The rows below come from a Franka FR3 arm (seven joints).
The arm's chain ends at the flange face. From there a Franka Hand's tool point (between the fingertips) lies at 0.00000 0.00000 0.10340 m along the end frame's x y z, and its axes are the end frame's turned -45 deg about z.
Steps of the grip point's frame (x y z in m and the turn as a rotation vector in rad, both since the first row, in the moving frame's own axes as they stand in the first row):
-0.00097, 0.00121, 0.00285, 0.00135, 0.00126, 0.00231
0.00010, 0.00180, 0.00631, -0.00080, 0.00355, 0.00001
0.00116, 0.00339, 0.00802, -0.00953, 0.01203, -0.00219
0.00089, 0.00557, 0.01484, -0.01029, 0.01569, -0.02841
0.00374, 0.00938, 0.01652, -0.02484, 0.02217, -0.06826
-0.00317, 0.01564, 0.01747, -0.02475, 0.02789, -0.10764
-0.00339, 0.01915, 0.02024, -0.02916, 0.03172, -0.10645
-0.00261, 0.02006, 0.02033, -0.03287, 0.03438, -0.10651
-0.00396, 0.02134, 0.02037, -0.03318, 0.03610, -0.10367
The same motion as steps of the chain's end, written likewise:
0.00018, 0.00173, 0.00285, 0.00185, -0.00006, 0.00231
0.00103, 0.00140, 0.00631, 0.00194, 0.00308, 0.00001
0.00164, 0.00176, 0.00803, 0.00177, 0.01525, -0.00219
0.00267, 0.00373, 0.01486, 0.00382, 0.01837, -0.02841
0.00584, 0.00391, 0.01658, -0.00189, 0.03324, -0.06826
0.00499, 0.01374, 0.01754, 0.00222, 0.03722, -0.10764
0.00671, 0.01636, 0.02034, 0.00181, 0.04305, -0.10645
0.00744, 0.01640, 0.02045, 0.00107, 0.04755, -0.10651
0.00725, 0.01837, 0.02049, 0.00206, 0.04899, -0.10367

